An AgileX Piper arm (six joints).
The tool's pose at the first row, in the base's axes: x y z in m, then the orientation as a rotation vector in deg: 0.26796, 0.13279, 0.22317, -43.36, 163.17, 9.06
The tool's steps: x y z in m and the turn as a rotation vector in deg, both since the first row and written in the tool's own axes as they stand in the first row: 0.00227, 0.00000, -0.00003, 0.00, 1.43, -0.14; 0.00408, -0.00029, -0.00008, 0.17, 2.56, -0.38; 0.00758, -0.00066, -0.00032, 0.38, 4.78, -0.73; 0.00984, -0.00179, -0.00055, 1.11, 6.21, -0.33; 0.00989, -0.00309, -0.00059, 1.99, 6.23, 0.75; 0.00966, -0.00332, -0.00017, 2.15, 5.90, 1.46
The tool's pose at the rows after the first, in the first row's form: 0.26602, 0.13170, 0.22272, -43.98, 164.46, 8.56; 0.26462, 0.13057, 0.22238, -44.62, 165.39, 7.89; 0.26179, 0.12853, 0.22185, -45.73, 167.28, 6.75; 0.26039, 0.12643, 0.22154, -45.42, 168.68, 5.22; 0.26099, 0.12528, 0.22150, -43.67, 169.02, 4.08; 0.26137, 0.12526, 0.22113, -42.51, 168.99, 4.07
